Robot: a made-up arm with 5 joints.
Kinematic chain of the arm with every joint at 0, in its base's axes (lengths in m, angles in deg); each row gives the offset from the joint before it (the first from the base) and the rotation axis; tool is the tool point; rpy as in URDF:
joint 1: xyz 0.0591 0 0.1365 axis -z
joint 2: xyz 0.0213 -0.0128 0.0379 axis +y
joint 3: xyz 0.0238 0 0.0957 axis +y
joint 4: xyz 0.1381 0 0.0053 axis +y
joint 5: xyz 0.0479 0.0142 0 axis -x
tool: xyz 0 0 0 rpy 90 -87.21 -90
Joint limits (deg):
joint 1: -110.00..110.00
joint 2: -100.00..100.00
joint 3: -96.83..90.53
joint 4: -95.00..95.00
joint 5: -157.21..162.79
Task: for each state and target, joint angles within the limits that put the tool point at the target. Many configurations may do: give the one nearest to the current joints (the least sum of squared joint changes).
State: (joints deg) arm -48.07 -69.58 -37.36 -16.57 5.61
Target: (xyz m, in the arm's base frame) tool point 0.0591 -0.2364 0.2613
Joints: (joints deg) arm -90.34 -100.00 -41.55 -40.43 5.61
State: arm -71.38 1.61 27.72 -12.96 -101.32
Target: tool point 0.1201 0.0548 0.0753
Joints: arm -40.96 14.72 73.09 -1.13 -101.32
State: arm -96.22 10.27 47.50 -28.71 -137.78
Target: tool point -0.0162 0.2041 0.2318
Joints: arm -109.88 -2.64 25.02 -32.46 -137.78
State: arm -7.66 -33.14 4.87 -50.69 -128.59
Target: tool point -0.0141 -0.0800 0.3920
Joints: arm -48.28 -70.84 -19.74 -57.01 -128.59
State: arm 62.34 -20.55 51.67 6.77 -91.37
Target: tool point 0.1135 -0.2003 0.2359
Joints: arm 75.19 -11.71 24.94 -0.47 -91.37
